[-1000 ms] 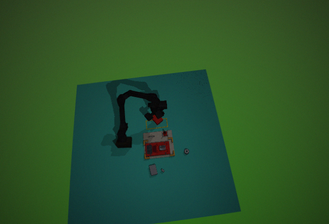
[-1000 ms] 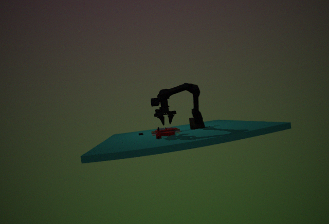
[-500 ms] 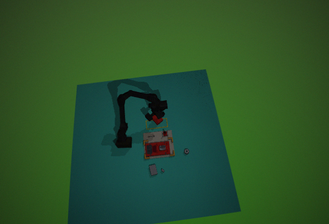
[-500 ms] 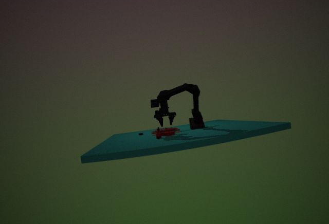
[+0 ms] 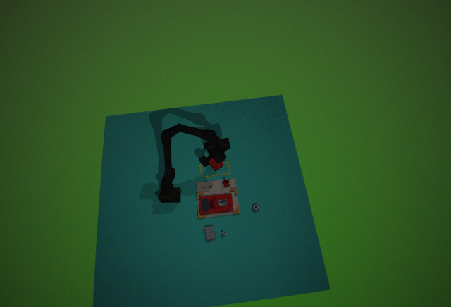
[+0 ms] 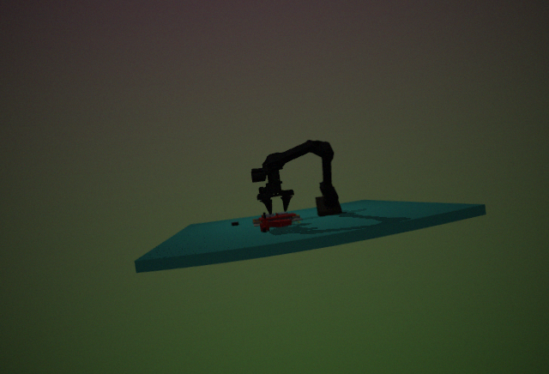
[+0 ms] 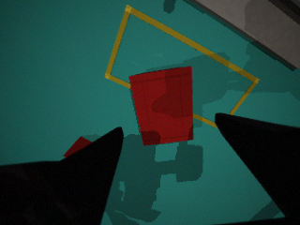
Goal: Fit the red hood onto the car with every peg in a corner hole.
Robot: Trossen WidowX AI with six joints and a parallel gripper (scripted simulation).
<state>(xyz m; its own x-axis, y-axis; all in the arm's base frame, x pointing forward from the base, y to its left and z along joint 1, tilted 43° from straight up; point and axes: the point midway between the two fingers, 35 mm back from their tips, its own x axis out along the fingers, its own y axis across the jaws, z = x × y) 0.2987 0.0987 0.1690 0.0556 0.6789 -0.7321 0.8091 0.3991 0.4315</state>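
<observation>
Right now my gripper tip is 5 cm above the red hood. From my gripper tip the other things lie so: grey jig 25 cm to the right, 5 cm below; grey engine block 27 cm to the right, 4 cm below, 3 cm ahead.
</observation>
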